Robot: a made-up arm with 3 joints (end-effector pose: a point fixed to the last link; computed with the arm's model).
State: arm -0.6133 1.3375 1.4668
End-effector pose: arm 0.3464 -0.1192 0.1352 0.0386 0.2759 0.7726 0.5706
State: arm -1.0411 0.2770 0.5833
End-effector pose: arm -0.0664 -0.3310 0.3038 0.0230 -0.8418 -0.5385 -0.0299
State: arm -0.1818 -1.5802 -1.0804
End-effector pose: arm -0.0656 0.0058 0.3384 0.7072 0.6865 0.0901 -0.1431
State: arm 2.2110 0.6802 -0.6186
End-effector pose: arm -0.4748 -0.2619 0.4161 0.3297 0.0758 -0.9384 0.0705
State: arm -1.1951 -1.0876 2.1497
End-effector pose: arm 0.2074 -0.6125 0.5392 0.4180 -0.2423 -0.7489 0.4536
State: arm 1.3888 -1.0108 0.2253
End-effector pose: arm -0.2152 -0.0210 0.6466 0.4597 0.0741 0.8808 0.0854
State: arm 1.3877 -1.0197 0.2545
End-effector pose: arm -0.2123 -0.0176 0.6547 0.4648 0.0623 0.8798 0.0778
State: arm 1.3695 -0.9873 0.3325
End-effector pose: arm -0.1950 -0.0036 0.6642 0.4532 0.0323 0.8890 0.0569
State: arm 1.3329 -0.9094 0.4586
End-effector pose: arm -0.1616 0.0227 0.6700 0.4210 -0.0167 0.9065 0.0268
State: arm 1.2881 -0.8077 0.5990
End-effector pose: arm -0.1207 0.0554 0.6659 0.3758 -0.0725 0.9239 0.0010
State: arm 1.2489 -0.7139 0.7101
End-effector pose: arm -0.0864 0.0831 0.6534 0.3328 -0.1171 0.9356 -0.0118
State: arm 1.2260 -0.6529 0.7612
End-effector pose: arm -0.0682 0.0968 0.6406 0.3049 -0.1374 0.9423 -0.0129
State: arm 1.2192 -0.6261 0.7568
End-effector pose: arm -0.0647 0.0968 0.6318 0.2931 -0.1350 0.9465 -0.0082
